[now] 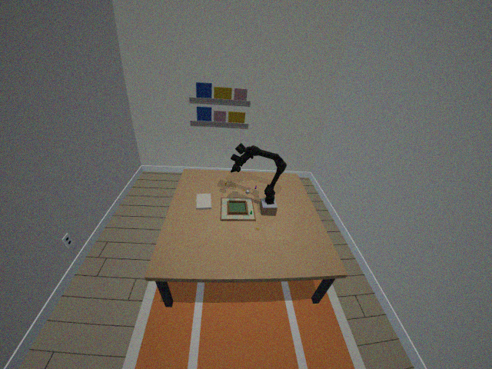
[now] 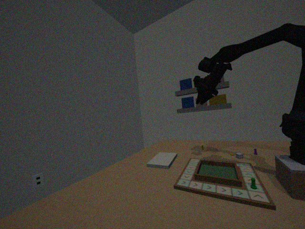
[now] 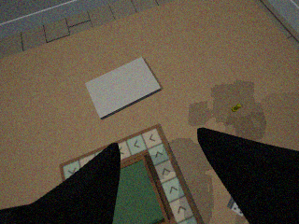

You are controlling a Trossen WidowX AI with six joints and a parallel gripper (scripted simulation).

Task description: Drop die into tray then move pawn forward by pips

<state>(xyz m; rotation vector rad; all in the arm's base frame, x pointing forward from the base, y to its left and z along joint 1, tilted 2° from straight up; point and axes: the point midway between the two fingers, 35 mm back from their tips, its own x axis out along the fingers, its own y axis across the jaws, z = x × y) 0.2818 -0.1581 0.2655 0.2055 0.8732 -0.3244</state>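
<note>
Right now my gripper tip is 310 mm above the white die, 190 mm past it and 100 mm to the left of it. From my gripper tip the other things lie so: flat white box: 310 mm below, 230 mm ahead, 20 mm to the right; then green tray floor: 310 mm below, 120 mm to the left, 40 mm behind; then green pawn: 290 mm below, 200 mm to the left, 140 mm behind.
</note>
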